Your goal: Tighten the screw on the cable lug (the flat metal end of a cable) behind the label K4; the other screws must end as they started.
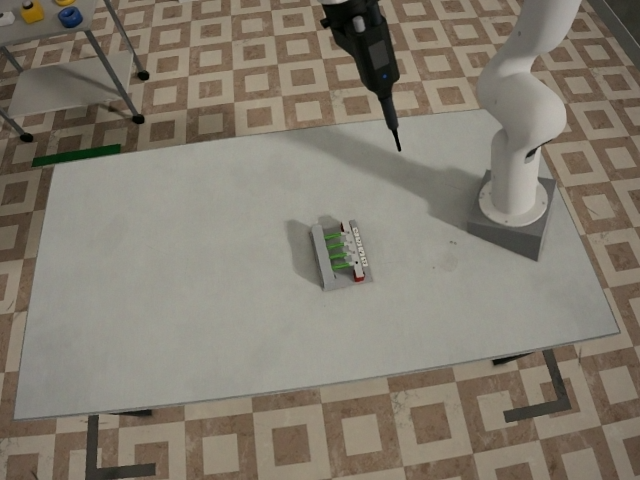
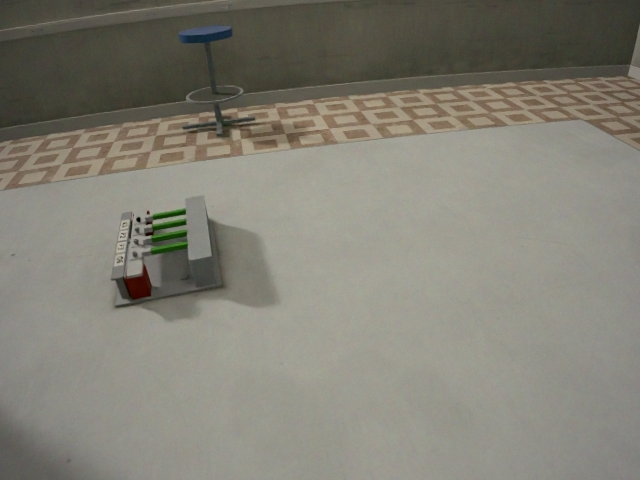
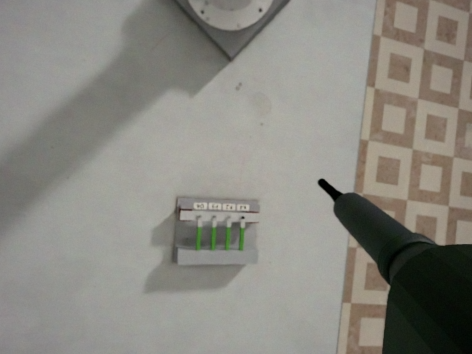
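The powered screwdriver (image 1: 399, 149) (image 3: 321, 182) stands in for a gripper; its slim black bit points down, high above the table and well apart from the terminal fixture. The grey fixture (image 1: 317, 253) (image 2: 202, 268) (image 3: 215, 256) holds several green cables whose metal lugs lie on a light strip over a red block (image 1: 359, 276) (image 2: 138, 283). A screw stands at each lug. The screw at one end (image 1: 356, 262) (image 2: 138, 219) (image 3: 242, 218) looks darker than the others. Small white labels line the fixture; the end label (image 1: 364, 261) (image 2: 124, 225) (image 3: 243, 207) seems to begin with K, but its digit is unclear.
The arm's white base (image 1: 511, 206) (image 3: 230, 20) stands on a grey plinth (image 1: 522, 242) (image 3: 231, 47) on the table (image 1: 180, 284) (image 2: 387, 335) (image 3: 90, 275). A cart (image 1: 100, 62) stands beyond the table. A blue stool (image 2: 205, 34) stands by the wall.
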